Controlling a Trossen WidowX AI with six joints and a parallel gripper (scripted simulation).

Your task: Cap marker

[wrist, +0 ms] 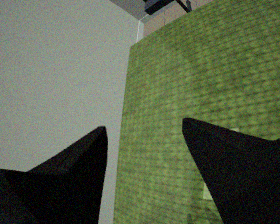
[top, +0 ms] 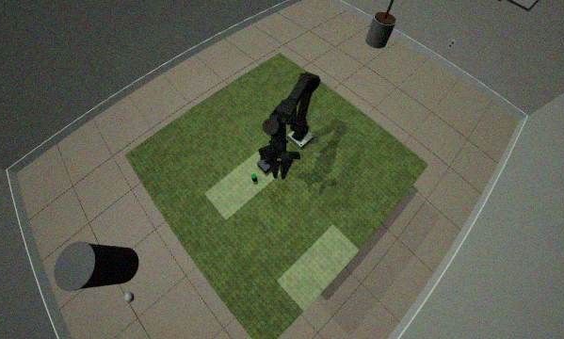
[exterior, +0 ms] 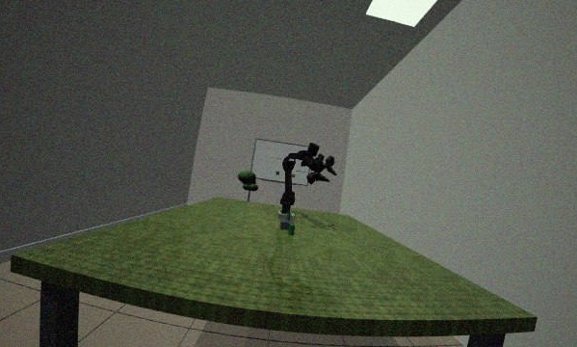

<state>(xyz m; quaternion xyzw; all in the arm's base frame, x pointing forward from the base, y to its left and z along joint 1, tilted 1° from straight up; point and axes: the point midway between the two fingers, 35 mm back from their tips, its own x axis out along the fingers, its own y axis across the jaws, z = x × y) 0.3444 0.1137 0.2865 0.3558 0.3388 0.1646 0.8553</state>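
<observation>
Right now my gripper tip is 28 cm above the green cap, 18 cm to the left of it and 1 cm past it. The rest, counted from my gripper tip: block: 29 cm below, 17 cm to the right, 11 cm behind.
</observation>
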